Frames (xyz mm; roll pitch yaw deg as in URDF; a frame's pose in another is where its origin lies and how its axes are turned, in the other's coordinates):
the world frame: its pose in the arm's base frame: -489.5 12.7 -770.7 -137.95 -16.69 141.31
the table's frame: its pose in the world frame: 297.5 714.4 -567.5 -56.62 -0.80 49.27
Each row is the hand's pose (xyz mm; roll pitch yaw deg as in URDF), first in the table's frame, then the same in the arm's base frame.
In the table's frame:
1: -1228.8 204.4 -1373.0 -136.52 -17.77 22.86
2: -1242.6 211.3 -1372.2 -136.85 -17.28 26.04
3: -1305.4 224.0 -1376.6 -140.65 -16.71 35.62
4: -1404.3 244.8 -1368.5 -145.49 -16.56 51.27
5: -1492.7 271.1 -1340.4 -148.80 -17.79 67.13
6: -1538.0 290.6 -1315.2 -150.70 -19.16 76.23
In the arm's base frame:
1: -97.6 156.4 952.1 20.83 27.57 76.35
2: -87.5 146.0 957.2 20.14 25.94 73.43
3: -61.2 93.7 983.7 15.52 21.77 64.49
4: -14.1 8.4 1011.8 10.56 15.53 50.09
5: 41.8 -69.8 1019.6 8.59 10.63 35.31
6: 79.4 -110.2 1015.0 8.13 8.68 26.67

